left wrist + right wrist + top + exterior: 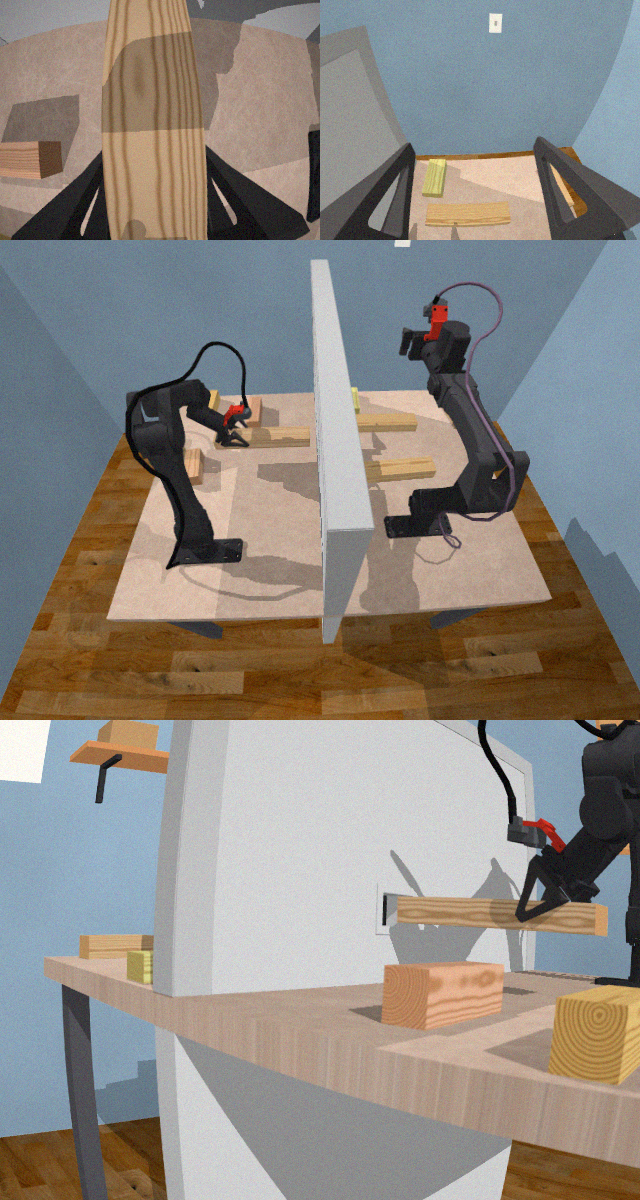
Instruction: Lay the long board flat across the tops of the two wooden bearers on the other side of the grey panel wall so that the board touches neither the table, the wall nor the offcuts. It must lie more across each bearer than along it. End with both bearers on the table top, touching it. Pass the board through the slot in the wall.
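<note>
My left gripper is now 50 mm to the left of the long board. Round my left hand: orange block (220 mm ahead, 80 mm below, 10 mm to the right); yellow block (300 mm ahead, 180 mm to the left, 80 mm below); yellow-green offcut (400 mm to the right, 250 mm ahead, 90 mm below).
</note>
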